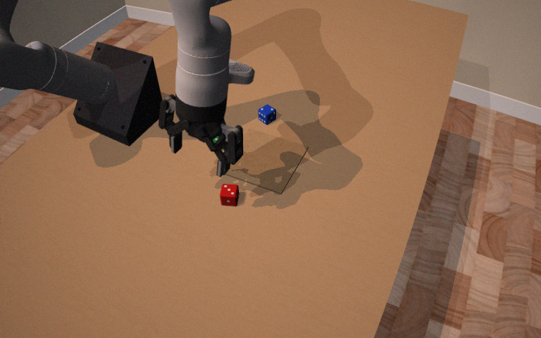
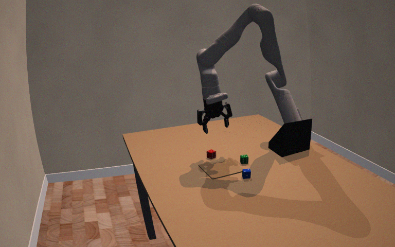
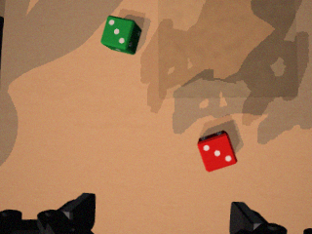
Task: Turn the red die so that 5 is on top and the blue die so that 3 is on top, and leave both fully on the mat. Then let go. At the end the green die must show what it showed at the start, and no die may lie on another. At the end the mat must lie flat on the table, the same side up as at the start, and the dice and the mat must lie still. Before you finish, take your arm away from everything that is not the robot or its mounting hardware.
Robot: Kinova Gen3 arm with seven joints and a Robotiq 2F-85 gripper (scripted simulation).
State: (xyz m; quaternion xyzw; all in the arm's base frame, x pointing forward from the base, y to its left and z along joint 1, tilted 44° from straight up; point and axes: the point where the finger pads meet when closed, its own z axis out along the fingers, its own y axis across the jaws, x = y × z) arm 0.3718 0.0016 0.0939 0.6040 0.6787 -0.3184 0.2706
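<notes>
My hand is 10 cm above the red die, 3 cm to the right of it and 3 cm short of it. Also, from my hand: thin tan mat: 15 cm to the left, 11 cm below, 2 cm ahead; blue die: 26 cm to the left, 10 cm below, 5 cm behind; green die: 13 cm to the left, 10 cm below, 8 cm behind.
</notes>
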